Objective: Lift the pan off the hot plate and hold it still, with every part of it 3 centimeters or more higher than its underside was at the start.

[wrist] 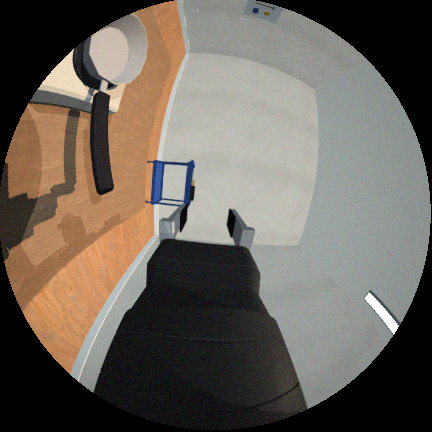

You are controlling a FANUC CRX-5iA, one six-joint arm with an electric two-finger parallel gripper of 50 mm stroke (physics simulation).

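Frame: origin at the arm's base, x ahead, y left, z up, level; centimetres.
Seen in the pictures: gripper, fingertip midpoint: (207, 214).
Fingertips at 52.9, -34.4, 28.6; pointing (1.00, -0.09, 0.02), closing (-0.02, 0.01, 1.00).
A point is followed by its place in that frame, as x, y, z.
The pan (109, 54) is at the upper left of the wrist view, a round light-grey pan with a dark outer side. Its black handle (102, 145) @(54.0, -25.9, 11.6) extends down the view over the wooden table. The cream hot plate (57, 80) shows in part below and beside the pan; whether the pan touches it cannot be told. My gripper (207, 214) @(52.9, -34.4, 28.6) is open, with nothing between its two fingers. It is apart from the pan, to the right of the handle's end in the view, and its fingers point towards the wall.
The wooden table top (135, 135) @(86.6, -18.4, -2.6) fills the left side, with dark shadows on it. A blue cart (157, 182) stands beyond the table, close to the left finger in the view. Grey walls and a white light strip (382, 311) are at the right.
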